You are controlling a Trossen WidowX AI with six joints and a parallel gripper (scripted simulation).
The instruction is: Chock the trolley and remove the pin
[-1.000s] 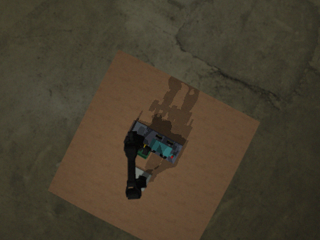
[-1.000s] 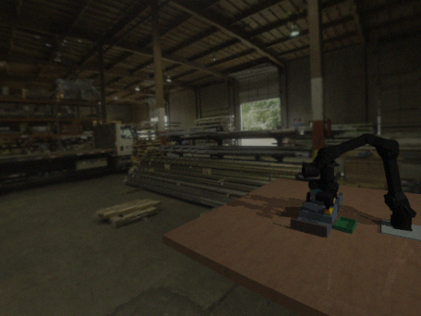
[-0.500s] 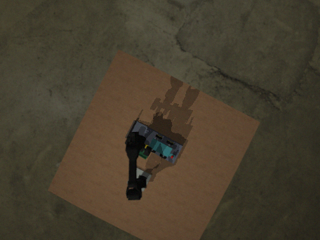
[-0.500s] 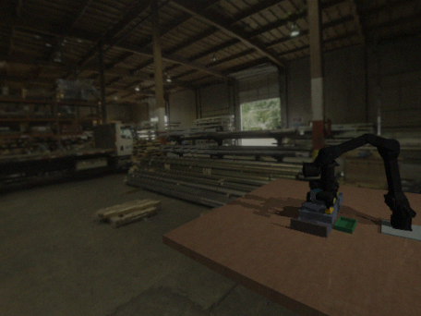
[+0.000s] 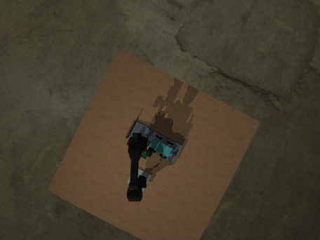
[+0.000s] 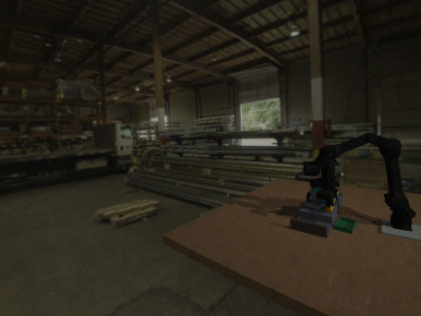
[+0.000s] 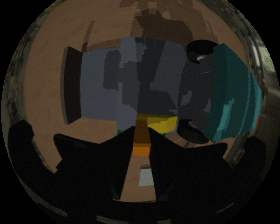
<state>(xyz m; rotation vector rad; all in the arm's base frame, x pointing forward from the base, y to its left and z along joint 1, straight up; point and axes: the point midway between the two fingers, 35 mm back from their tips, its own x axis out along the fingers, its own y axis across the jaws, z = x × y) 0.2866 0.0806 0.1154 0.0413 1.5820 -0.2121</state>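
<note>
Now: the yellow chock 2 cm to the right of my gripper tip and 1 cm below it. From my gripper tip the other things lie so: grey ramp 13 cm to the right, 4 cm below, 4 cm ahead; then teal trolley 13 cm to the right, 4 cm ahead, 2 cm above; then green tray 10 cm below, 7 cm behind.
</note>
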